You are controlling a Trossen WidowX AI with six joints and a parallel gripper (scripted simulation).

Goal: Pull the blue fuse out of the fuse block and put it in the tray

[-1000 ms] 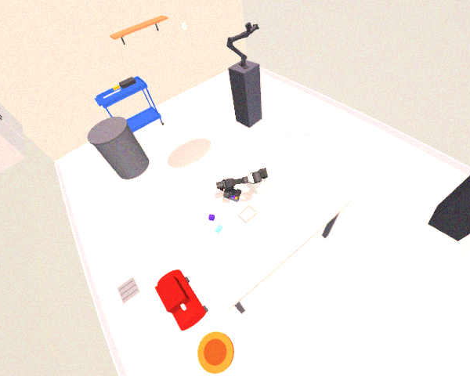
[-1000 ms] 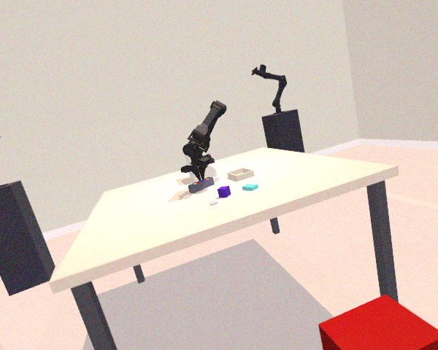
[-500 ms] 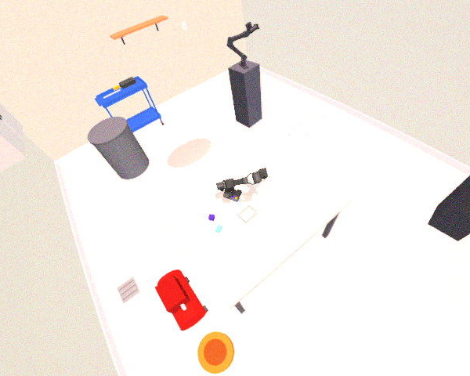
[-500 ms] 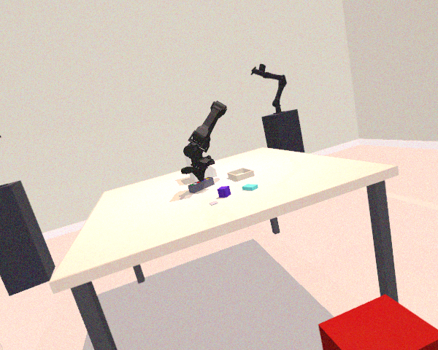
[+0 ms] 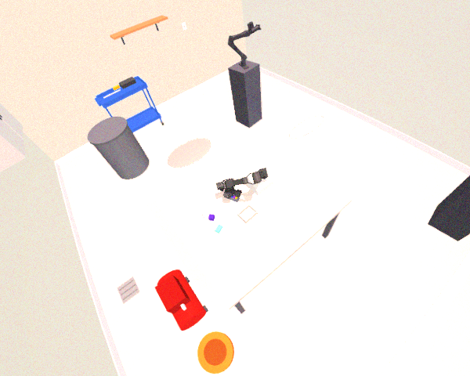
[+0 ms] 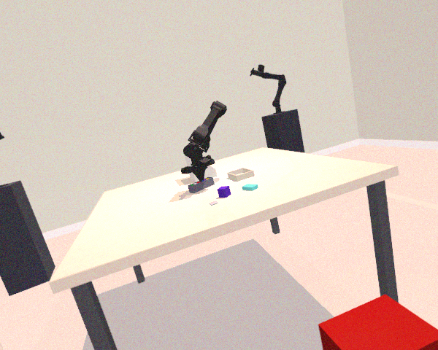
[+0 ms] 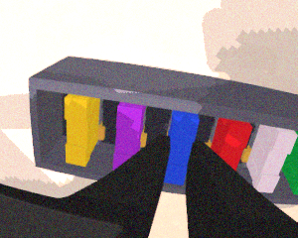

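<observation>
My gripper tip is 10 mm past the purple fuse, 20 mm to the right of it and 10 mm above it. From my gripper tip the other things lie so: yellow fuse 10 mm behind, 40 mm to the left, 10 mm below; then red fuse 10 mm ahead, 20 mm to the right, 10 mm below; then blue fuse 10 mm below.
</observation>
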